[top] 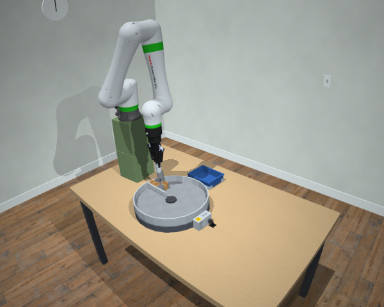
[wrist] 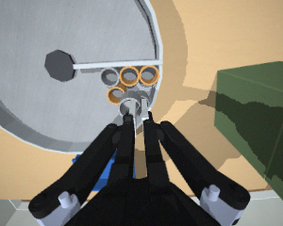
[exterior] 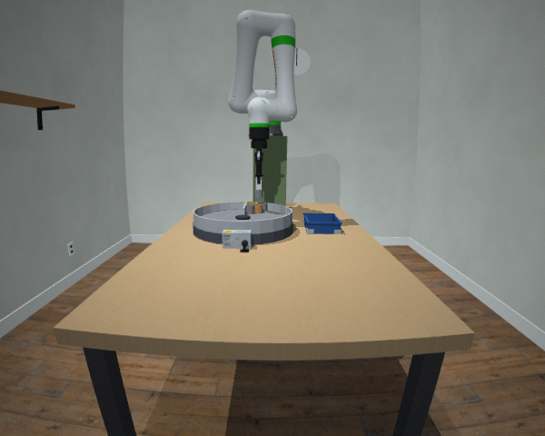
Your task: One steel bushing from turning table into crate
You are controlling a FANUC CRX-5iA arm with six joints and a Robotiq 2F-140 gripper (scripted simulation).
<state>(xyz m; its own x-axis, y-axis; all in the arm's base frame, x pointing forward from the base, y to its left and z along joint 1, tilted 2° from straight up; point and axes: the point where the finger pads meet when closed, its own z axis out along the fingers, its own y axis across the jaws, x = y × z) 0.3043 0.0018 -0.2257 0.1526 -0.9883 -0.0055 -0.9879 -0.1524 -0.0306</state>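
The blue crate is 300 mm to the left of my hand, 160 mm below it and 80 mm ahead of it. From my hand the other things lie so: grey round turning table (170 mm ahead, 130 mm below, 40 mm to the right).
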